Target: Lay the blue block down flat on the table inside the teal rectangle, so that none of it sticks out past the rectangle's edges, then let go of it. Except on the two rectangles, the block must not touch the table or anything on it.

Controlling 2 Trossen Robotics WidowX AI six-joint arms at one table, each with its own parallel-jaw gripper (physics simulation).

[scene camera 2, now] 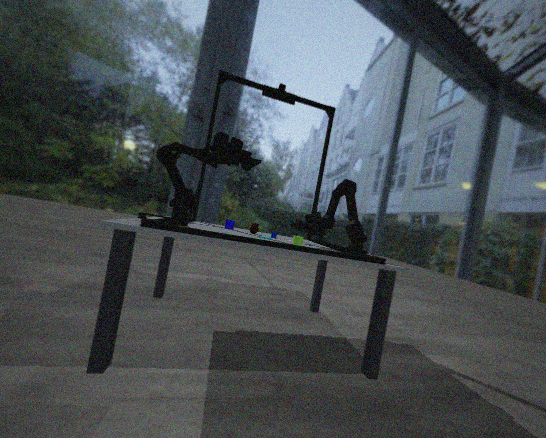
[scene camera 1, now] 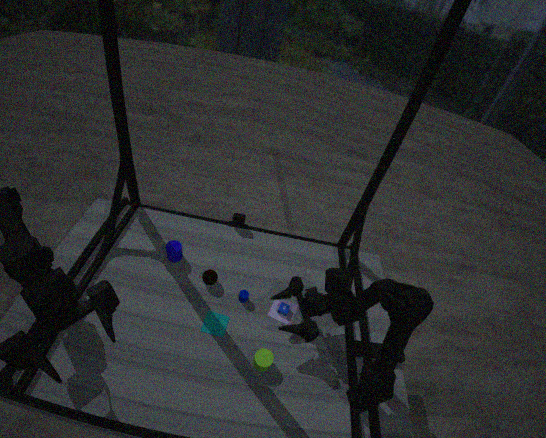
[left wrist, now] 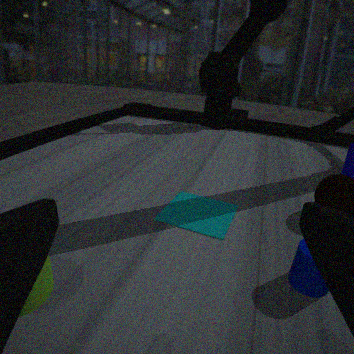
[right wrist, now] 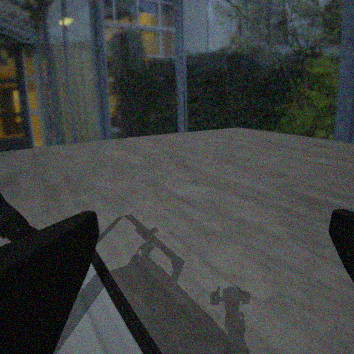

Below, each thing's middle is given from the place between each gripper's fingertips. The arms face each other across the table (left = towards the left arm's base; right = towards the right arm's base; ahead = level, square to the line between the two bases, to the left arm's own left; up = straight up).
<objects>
Right now my left hand is 110 mm short of the green cylinder (left wrist: 42, 287) and 70 mm above it. Also, from my left hand: teal rectangle (left wrist: 212, 217) (40 mm ahead, 160 mm to the right, 90 mm below).
The teal rectangle is 27 cm behind my right hand, 12 cm to the left of it and 34 cm below it. From my right hand the other things lie so: green cylinder: 20 cm behind, 28 cm to the left, 32 cm below.
</objects>
